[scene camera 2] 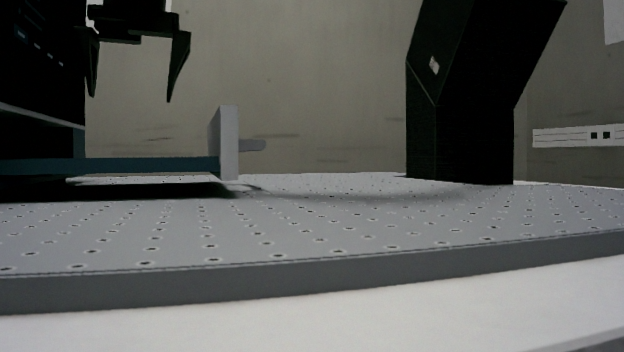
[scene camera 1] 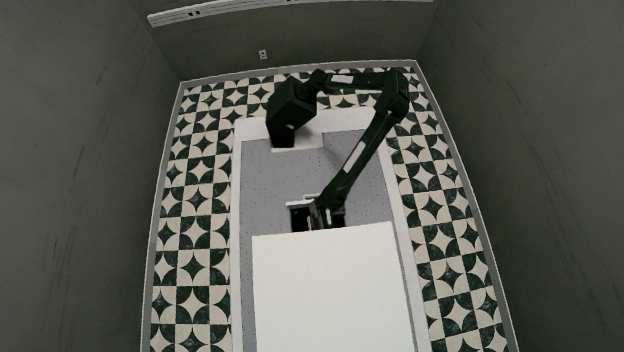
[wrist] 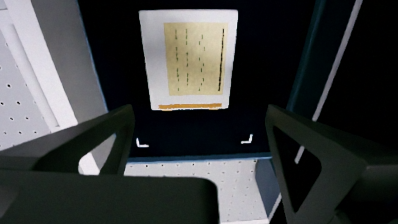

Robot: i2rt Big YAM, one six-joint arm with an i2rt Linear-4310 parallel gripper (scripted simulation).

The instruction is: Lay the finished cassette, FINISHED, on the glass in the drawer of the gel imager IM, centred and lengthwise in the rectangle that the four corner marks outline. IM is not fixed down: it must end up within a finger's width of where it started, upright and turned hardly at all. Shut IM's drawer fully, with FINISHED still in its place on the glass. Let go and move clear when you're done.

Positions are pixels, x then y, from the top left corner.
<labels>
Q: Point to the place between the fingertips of my gripper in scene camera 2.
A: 130,99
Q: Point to a gel imager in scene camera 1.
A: At 344,282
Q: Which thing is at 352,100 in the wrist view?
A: A gel imager.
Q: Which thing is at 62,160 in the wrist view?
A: My gripper.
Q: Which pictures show the gel imager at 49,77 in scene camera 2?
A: Scene camera 2, scene camera 1 and the wrist view: all of them.
</labels>
